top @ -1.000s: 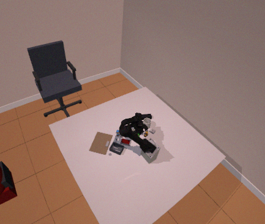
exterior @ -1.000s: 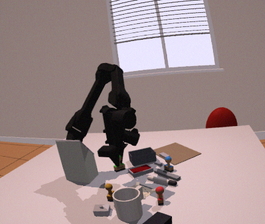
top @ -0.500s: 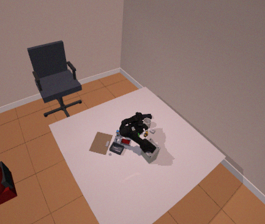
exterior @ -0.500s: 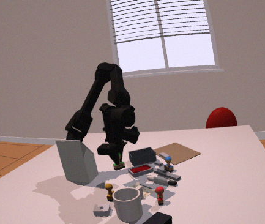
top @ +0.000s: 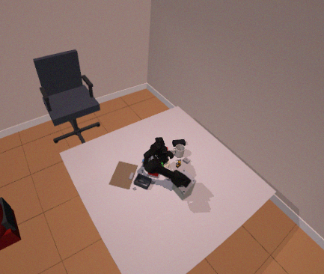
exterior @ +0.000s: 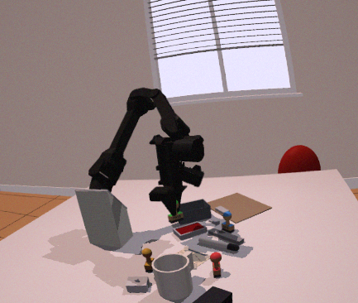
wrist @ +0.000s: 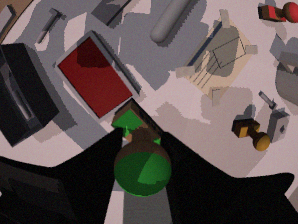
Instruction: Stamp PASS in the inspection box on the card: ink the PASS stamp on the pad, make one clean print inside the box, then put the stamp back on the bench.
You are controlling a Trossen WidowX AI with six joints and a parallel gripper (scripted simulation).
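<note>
Now: the red ink pad 90 mm below my gripper tip, 50 mm to the left of it and 20 mm ahead of it. Round my gripper tip: card (100 mm to the right, 90 mm below, 50 mm ahead); green-knobbed stamp (right at my gripper tip); blue-knobbed stamp (140 mm ahead, 70 mm below, 60 mm to the left).
</note>
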